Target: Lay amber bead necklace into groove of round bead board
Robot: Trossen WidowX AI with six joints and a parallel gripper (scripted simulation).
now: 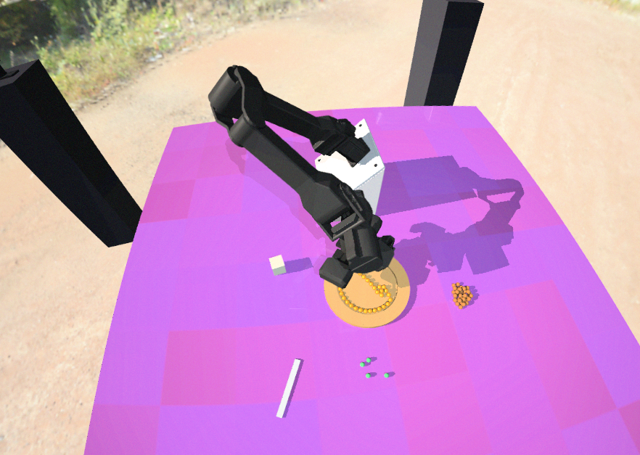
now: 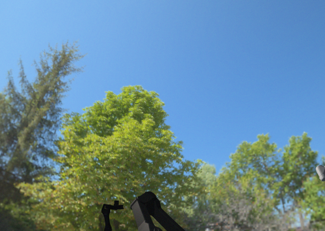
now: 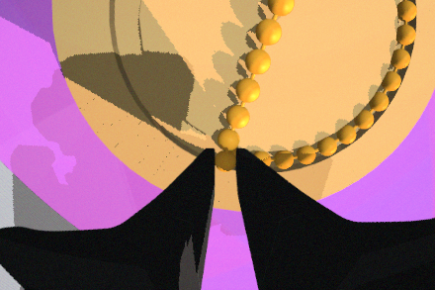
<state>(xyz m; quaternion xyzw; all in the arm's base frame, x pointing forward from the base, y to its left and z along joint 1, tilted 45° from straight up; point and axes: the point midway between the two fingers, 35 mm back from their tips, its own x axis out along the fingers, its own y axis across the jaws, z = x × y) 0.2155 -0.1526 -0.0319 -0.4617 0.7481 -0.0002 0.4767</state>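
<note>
Right now my gripper tip is 6 cm short of the round tan bead board, 2 cm to the right of it and 1 cm above it. From my gripper tip the other things lie so: small cream cube 17 cm to the right, 4 cm behind; then white bar 23 cm ahead, 20 cm to the right, 1 cm below.
</note>
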